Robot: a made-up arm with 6 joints. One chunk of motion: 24 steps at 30 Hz.
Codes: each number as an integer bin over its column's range. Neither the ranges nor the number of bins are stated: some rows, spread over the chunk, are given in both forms.
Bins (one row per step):
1: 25 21 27 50 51 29
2: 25 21 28 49 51 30
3: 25 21 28 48 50 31
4: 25 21 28 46 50 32
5: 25 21 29 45 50 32
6: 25 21 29 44 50 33
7: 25 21 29 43 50 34
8: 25 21 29 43 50 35
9: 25 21 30 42 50 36
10: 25 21 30 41 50 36
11: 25 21 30 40 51 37
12: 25 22 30 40 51 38
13: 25 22 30 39 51 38
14: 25 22 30 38 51 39
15: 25 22 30 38 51 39
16: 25 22 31 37 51 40
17: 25 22 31 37 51 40
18: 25 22 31 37 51 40
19: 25 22 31 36 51 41
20: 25 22 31 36 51 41
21: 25 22 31 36 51 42
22: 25 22 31 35 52 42
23: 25 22 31 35 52 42
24: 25 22 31 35 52 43
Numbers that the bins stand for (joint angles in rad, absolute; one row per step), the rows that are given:
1: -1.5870 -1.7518 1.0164 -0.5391 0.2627 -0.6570
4: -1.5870 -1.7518 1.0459 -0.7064 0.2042 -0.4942
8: -1.5870 -1.7518 1.0754 -0.8318 0.2042 -0.3315
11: -1.5870 -1.7518 1.1048 -0.9573 0.2627 -0.2230
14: -1.5870 -1.6900 1.1048 -1.0409 0.2627 -0.1145
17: -1.5870 -1.6900 1.1343 -1.0827 0.2627 -0.0603
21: -1.5870 -1.6900 1.1343 -1.1245 0.2627 0.0482
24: -1.5870 -1.6900 1.1343 -1.1664 0.3212 0.1024
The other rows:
2: -1.5870 -1.7518 1.0459 -0.5809 0.2627 -0.6027
3: -1.5870 -1.7518 1.0459 -0.6227 0.2042 -0.5485
5: -1.5870 -1.7518 1.0754 -0.7482 0.2042 -0.4942
6: -1.5870 -1.7518 1.0754 -0.7900 0.2042 -0.4400
7: -1.5870 -1.7518 1.0754 -0.8318 0.2042 -0.3858
9: -1.5870 -1.7518 1.1048 -0.8736 0.2042 -0.2773
10: -1.5870 -1.7518 1.1048 -0.9155 0.2042 -0.2773
12: -1.5870 -1.6900 1.1048 -0.9573 0.2627 -0.1688
13: -1.5870 -1.6900 1.1048 -0.9991 0.2627 -0.1688
15: -1.5870 -1.6900 1.1048 -1.0409 0.2627 -0.1145
16: -1.5870 -1.6900 1.1343 -1.0827 0.2627 -0.0603
18: -1.5870 -1.6900 1.1343 -1.0827 0.2627 -0.0603
19: -1.5870 -1.6900 1.1343 -1.1245 0.2627 -0.0061
20: -1.5870 -1.6900 1.1343 -1.1245 0.2627 -0.0061
22: -1.5870 -1.6900 1.1343 -1.1664 0.3212 0.0482
23: -1.5870 -1.6900 1.1343 -1.1664 0.3212 0.0482

